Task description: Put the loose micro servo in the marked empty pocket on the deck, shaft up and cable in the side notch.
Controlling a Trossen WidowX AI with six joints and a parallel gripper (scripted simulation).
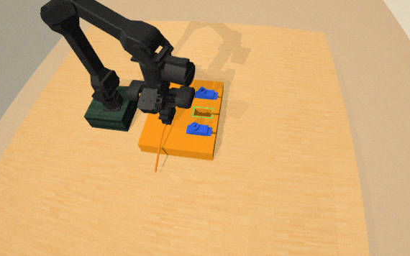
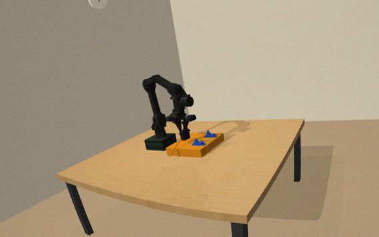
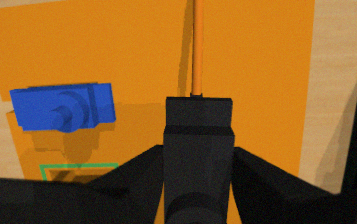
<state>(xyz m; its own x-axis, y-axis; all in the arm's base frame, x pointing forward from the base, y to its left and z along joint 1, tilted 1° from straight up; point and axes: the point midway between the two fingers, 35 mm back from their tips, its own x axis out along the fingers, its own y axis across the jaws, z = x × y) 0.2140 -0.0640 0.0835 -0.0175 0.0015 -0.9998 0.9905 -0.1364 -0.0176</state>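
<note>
The orange deck lies 10 cm below my gripper tip and 7 cm to the left of it.
</note>
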